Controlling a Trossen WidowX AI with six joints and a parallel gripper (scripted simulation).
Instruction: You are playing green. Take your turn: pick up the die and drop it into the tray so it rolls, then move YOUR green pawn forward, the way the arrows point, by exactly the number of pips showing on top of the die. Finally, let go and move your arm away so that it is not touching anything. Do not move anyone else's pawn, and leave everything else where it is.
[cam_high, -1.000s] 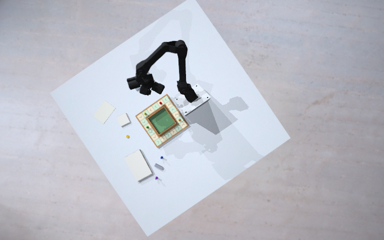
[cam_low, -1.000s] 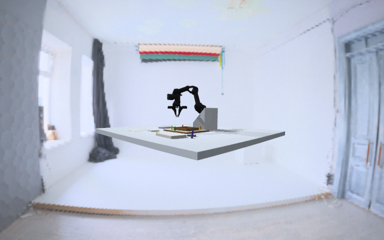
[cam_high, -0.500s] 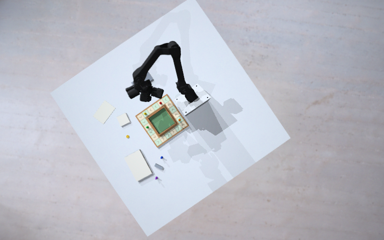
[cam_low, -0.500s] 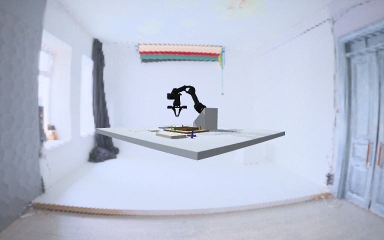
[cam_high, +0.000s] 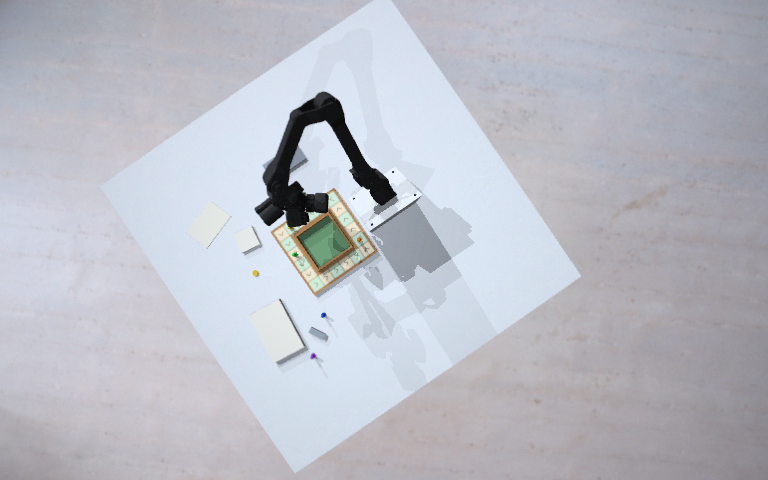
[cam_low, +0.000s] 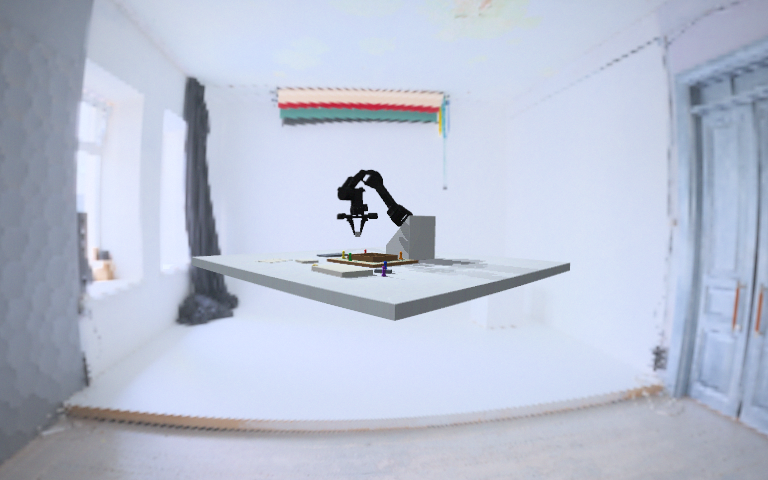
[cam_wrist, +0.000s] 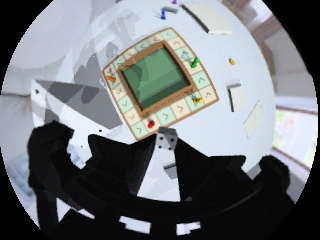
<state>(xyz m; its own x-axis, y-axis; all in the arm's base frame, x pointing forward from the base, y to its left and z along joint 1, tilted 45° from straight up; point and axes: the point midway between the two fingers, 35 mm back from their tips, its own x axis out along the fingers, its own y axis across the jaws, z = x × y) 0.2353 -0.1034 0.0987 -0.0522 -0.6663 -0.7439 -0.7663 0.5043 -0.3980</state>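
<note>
Now: gripper tip 15 cm short of the green pawn, 10 cm to the right of it and 9 cm above it. From my gripper tip the other things lie so: red pawn (4 cm behind, 2 cm to the left, 9 cm below); then white die (right at my gripper tip); then yellow pawn (10 cm ahead, 1 cm to the left, 9 cm below).
</note>
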